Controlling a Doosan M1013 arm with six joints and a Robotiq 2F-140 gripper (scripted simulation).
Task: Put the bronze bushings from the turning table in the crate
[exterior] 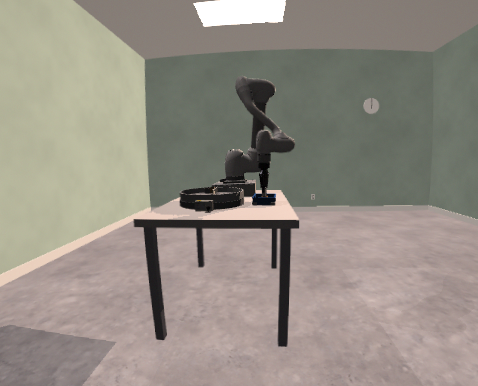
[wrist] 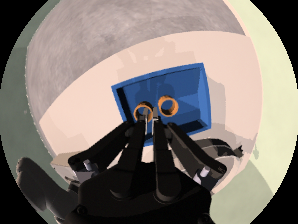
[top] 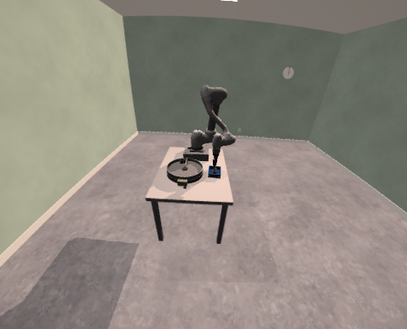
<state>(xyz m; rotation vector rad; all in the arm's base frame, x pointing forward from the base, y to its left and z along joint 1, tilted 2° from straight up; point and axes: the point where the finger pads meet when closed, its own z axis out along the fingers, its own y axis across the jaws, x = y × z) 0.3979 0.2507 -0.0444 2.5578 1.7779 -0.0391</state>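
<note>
Right now the blue crate is 40 mm below my hand and 40 mm ahead of it. Also, from my hand: round turning table (350 mm to the right, 70 mm ahead, 10 mm below).
</note>
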